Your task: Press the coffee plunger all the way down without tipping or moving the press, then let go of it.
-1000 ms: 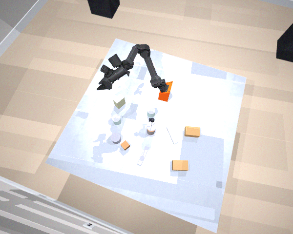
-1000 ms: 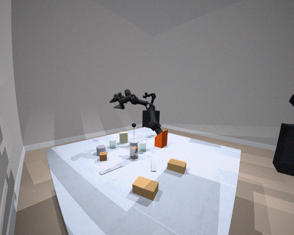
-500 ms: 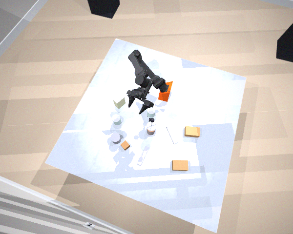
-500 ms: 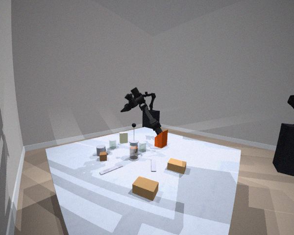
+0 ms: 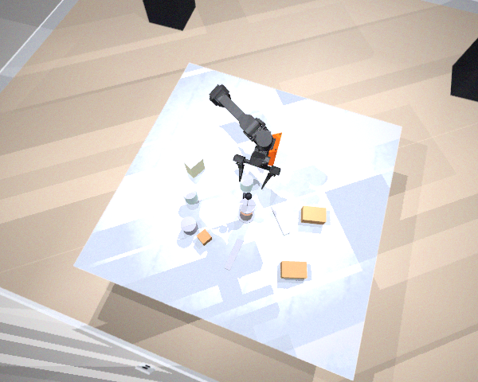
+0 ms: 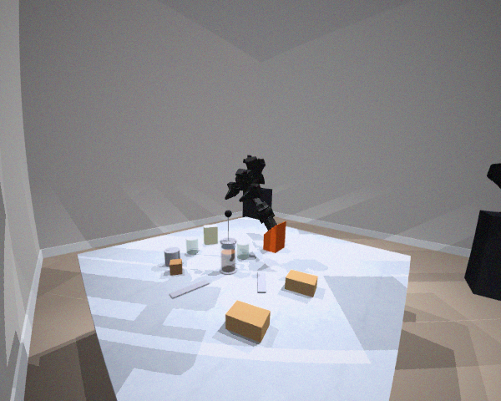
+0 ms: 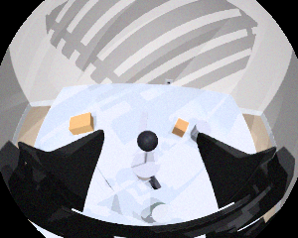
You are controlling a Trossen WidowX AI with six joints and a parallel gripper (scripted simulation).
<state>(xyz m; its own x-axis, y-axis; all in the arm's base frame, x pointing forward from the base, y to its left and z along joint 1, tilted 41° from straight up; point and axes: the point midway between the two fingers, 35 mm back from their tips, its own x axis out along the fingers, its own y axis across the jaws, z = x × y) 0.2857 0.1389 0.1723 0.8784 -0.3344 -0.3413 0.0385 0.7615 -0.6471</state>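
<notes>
The coffee press lies 10 mm ahead of my gripper tip, 10 mm to the right of it and 190 mm below it. From my gripper tip the other things lie so: grey cylinder: 170 mm ahead, 240 mm to the right, 290 mm below; pale yellow block: 130 mm behind, 320 mm to the right, 270 mm below.
</notes>
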